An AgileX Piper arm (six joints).
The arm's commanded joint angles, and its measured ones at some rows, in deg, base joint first. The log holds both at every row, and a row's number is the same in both.
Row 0, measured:
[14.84, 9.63, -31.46, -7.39, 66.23, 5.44]
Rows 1 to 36, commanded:
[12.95, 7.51, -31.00, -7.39, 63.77, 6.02]
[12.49, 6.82, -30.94, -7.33, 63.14, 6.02]
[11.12, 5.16, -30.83, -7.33, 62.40, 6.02]
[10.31, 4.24, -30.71, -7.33, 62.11, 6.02]
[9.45, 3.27, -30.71, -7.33, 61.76, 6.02]
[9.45, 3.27, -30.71, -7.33, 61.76, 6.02]
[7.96, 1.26, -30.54, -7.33, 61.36, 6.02]
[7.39, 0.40, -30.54, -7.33, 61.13, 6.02]
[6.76, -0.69, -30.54, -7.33, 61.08, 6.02]
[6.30, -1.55, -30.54, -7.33, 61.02, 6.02]
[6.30, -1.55, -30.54, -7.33, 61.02, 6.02]
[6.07, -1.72, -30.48, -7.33, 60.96, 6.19]
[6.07, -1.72, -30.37, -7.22, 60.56, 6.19]
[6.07, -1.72, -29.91, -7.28, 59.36, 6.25]
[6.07, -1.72, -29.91, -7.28, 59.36, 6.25]
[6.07, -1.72, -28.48, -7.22, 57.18, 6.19]
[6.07, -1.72, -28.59, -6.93, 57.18, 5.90]
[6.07, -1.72, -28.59, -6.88, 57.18, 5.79]
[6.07, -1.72, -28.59, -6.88, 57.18, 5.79]
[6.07, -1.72, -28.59, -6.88, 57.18, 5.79]
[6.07, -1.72, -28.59, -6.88, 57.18, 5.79]
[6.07, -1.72, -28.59, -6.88, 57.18, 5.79]
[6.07, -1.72, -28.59, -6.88, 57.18, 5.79]
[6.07, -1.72, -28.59, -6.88, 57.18, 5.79]
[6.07, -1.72, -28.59, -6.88, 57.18, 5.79]
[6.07, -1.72, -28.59, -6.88, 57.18, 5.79]
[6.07, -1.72, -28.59, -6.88, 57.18, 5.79]
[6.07, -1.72, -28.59, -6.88, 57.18, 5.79]
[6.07, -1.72, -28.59, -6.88, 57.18, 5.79]
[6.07, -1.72, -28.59, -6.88, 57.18, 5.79]
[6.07, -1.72, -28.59, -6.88, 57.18, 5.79]
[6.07, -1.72, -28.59, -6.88, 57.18, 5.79]
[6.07, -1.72, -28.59, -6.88, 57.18, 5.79]
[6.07, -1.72, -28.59, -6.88, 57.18, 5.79]
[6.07, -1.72, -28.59, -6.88, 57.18, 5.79]
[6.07, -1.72, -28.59, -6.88, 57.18, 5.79]
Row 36, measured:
[6.53, -0.23, -28.76, -6.76, 57.87, 5.79]
